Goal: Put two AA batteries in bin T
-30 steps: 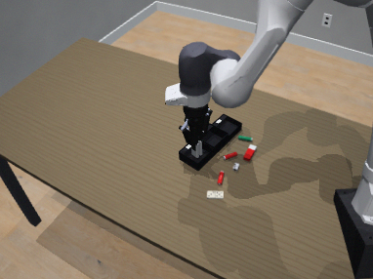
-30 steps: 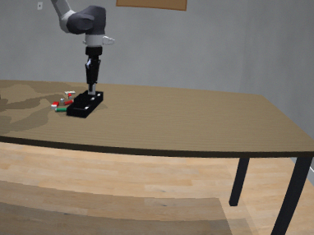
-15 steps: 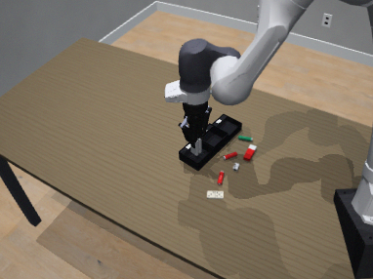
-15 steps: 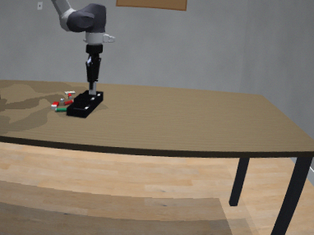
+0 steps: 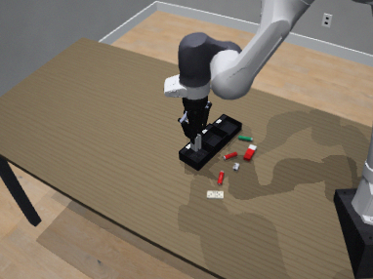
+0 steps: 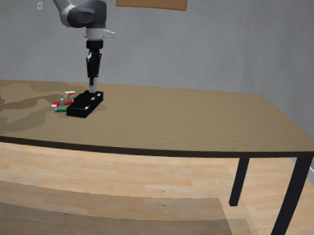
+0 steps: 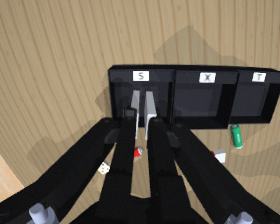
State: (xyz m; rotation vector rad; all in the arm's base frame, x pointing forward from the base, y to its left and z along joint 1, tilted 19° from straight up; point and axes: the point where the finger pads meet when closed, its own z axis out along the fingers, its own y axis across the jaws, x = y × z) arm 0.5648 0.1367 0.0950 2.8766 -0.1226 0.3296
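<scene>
Right now the grey piece is 14 cm behind my hand, 7 cm below it and 4 cm to the right of it. Round my hand: white domino: 15 cm behind, 9 cm to the left, 7 cm below; red-and-white block: 14 cm behind, 13 cm to the right, 7 cm below; black bin row: 8 cm to the right, 6 cm below.
</scene>
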